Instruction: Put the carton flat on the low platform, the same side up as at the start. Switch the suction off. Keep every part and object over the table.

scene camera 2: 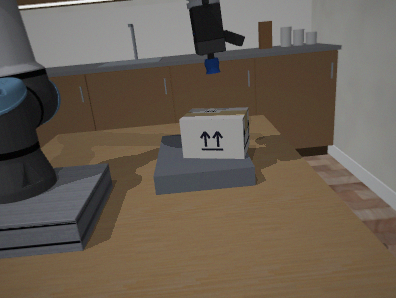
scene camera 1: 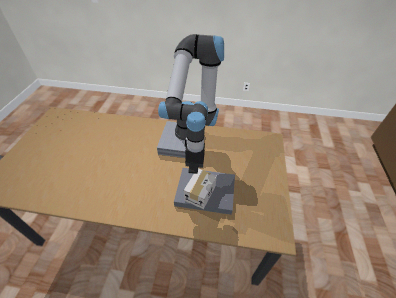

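Where they show: hand at its tool point: (scene camera 2: pixel 213 72); arm's base at its link origin: (scene camera 2: pixel 20 187) (scene camera 1: pixel 185 132).
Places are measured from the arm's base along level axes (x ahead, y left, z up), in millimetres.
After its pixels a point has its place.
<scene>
The white carton (scene camera 1: pixel 199 189) @(x 509, y 130, z 83 mm) (scene camera 2: pixel 213 137) @(x 449, y 76, z 36 mm) with a tan tape strip on top sits flat on the low grey platform (scene camera 1: pixel 226 198) @(x 486, y 280, z -21 mm) (scene camera 2: pixel 205 176) @(x 413, y 2, z -33 mm). The two arrows on its side point up in scene camera 2. The carton stands turned at an angle to the platform's edges in scene camera 1. My gripper's blue suction cup (scene camera 2: pixel 212 66) hangs well above the carton with a visible gap, so it is open and holds nothing. In scene camera 1 the cup is hidden by the dark tool body above the carton's back part.
The wooden table (scene camera 1: pixel 100 165) @(x 284, y -520, z -69 mm) (scene camera 2: pixel 210 245) @(x 389, y -213, z -69 mm) carries the platform. The grey layered base block (scene camera 1: pixel 169 140) @(x 87, y -101, z -1 mm) (scene camera 2: pixel 55 200) @(x 100, y -88, z -1 mm) under the arm stands behind the platform in scene camera 1 and at the left in scene camera 2. A kitchen counter (scene camera 2: pixel 295 95) stands beyond the table.
</scene>
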